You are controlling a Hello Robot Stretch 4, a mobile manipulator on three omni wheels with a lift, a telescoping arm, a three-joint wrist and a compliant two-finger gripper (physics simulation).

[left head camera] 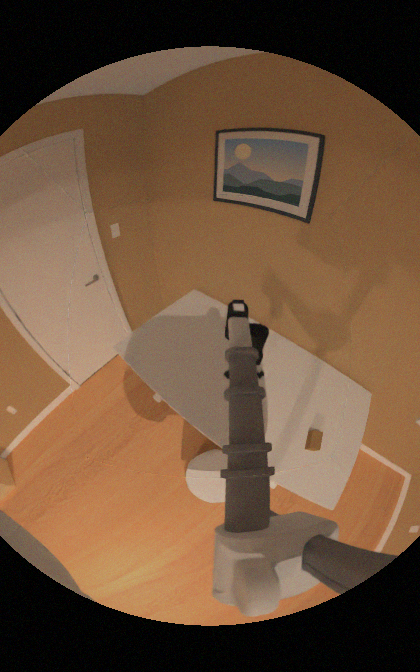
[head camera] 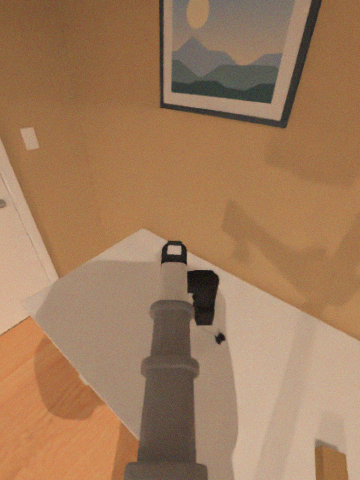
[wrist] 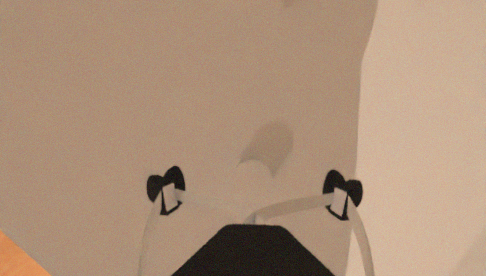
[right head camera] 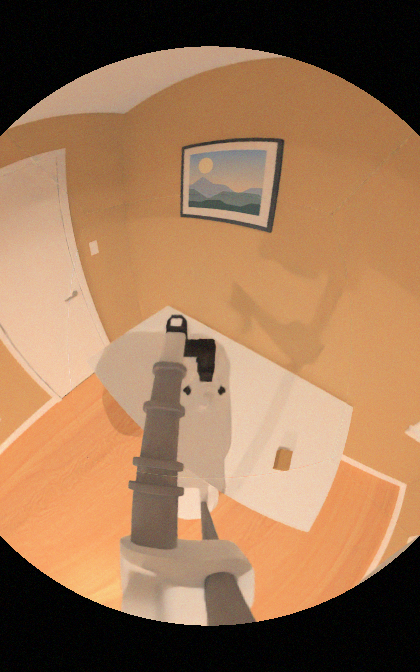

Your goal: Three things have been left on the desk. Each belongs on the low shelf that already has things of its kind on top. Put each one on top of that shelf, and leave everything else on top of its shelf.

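Places are measured from the robot's base along level axes (x right, y up, z back), in metres.
Pixels of known places: gripper, fingertip midpoint: (head camera: 197, 341) (wrist: 253, 184).
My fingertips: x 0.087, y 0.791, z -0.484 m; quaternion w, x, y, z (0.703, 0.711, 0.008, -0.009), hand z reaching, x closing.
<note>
Behind a point stands the place of what it marks.
My gripper (right head camera: 204, 390) (wrist: 253, 184) {y 0.791, x 0.087, z -0.484 m} is open above the desk (head camera: 280, 365) {y 0.693, x 0.399, z -0.448 m} (left head camera: 340, 415) (right head camera: 320, 425) (wrist: 425, 100) {y 0.693, x 0.307, z -0.582 m}, pointing down. A small pale, round-topped thing (right head camera: 205, 400) (wrist: 256, 175) {y 0.717, x 0.092, z -0.480 m} stands on the desk, in the arm's shadow. It blends with the desk top and shows between and just beyond the open fingertips in the wrist view, its lower part behind the gripper body. A brown block (head camera: 331, 465) {y 0.743, x 0.428, z -0.172 m} (left head camera: 314, 440) (right head camera: 283, 459) stands at the right part of the desk, apart from the gripper. A third thing and the low shelves do not show.
The telescoping arm (head camera: 167, 410) {y 1.206, x -0.001, z -0.179 m} (left head camera: 246, 425) (right head camera: 159, 430) reaches over the desk and hides part of it. A round white seat (left head camera: 202, 475) (right head camera: 192, 502) stands at the desk's near edge. A wall with a framed picture (head camera: 225, 77) {y 1.516, x 0.155, z -1.034 m} (left head camera: 265, 172) (right head camera: 227, 182) is behind; a door (left head camera: 45, 240) is left.
</note>
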